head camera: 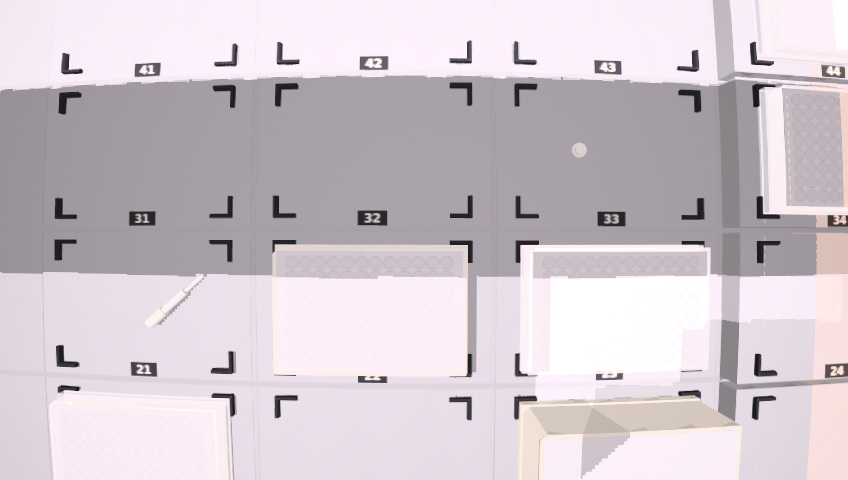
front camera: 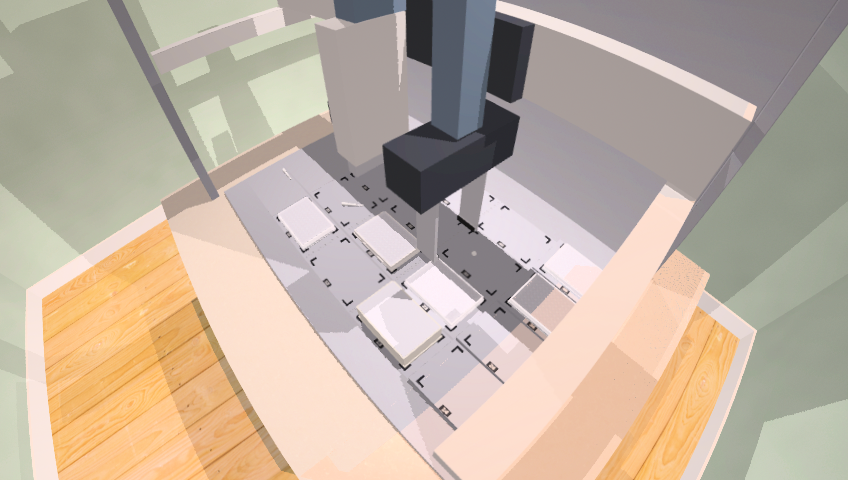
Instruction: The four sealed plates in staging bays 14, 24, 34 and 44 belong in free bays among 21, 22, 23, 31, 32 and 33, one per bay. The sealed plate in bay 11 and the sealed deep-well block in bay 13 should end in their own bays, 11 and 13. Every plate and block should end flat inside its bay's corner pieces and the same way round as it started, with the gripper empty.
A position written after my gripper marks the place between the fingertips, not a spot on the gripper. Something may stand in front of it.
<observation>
In view: my gripper (front camera: 448,238) and a deep-well block (head camera: 669,430).
The deep-well block is seen too in the front camera view (front camera: 406,330).
</observation>
